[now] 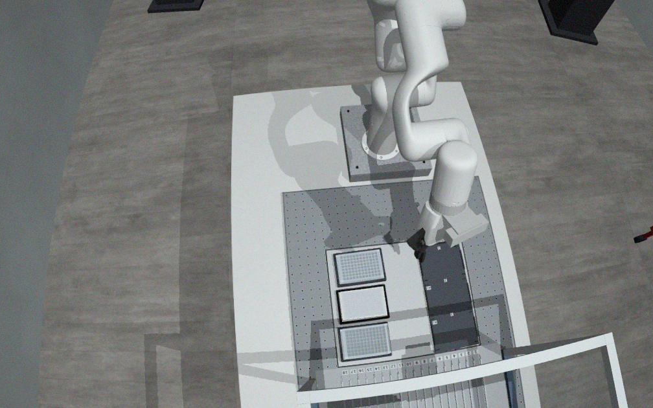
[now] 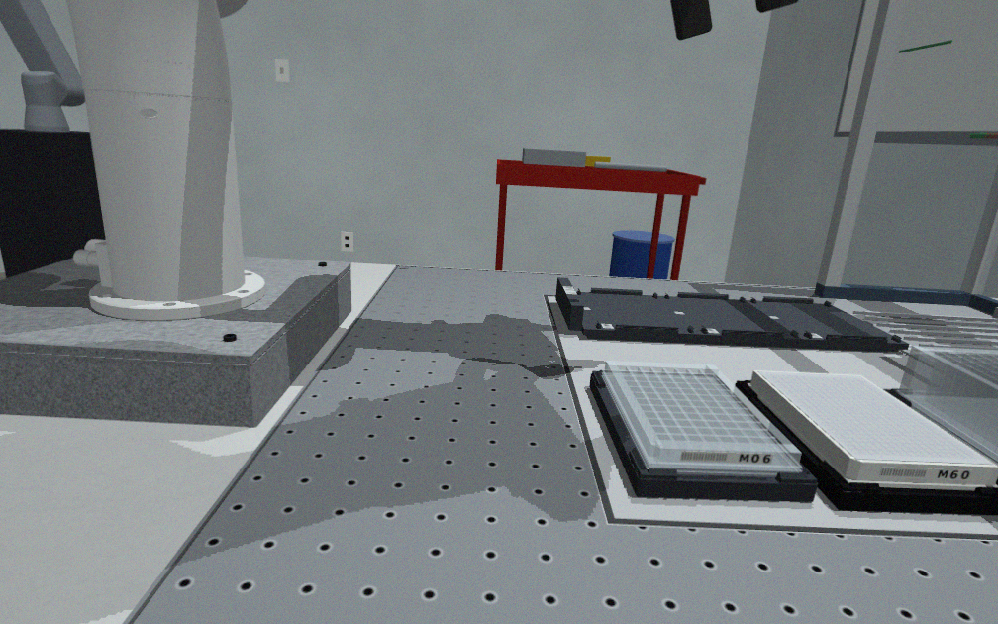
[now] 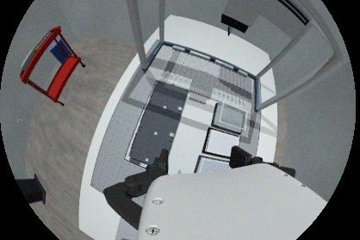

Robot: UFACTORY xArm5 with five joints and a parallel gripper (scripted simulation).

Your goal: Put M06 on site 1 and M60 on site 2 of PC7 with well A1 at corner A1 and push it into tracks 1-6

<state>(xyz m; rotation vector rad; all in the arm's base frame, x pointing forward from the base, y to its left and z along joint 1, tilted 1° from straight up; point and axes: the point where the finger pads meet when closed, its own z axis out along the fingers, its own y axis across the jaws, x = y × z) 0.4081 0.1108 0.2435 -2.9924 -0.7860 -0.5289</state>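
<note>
Right now my hand is 280 mm above the plate nest S2, 140 mm to the left of it and 100 mm short of it. Round my hand: plate nest S1 (280 mm below, 150 mm to the right, 10 mm behind); plate carrier PC7 (270 mm below, 110 mm to the left, 60 mm ahead); plate M06 (270 mm below, 150 mm to the right, 10 mm behind).
</note>
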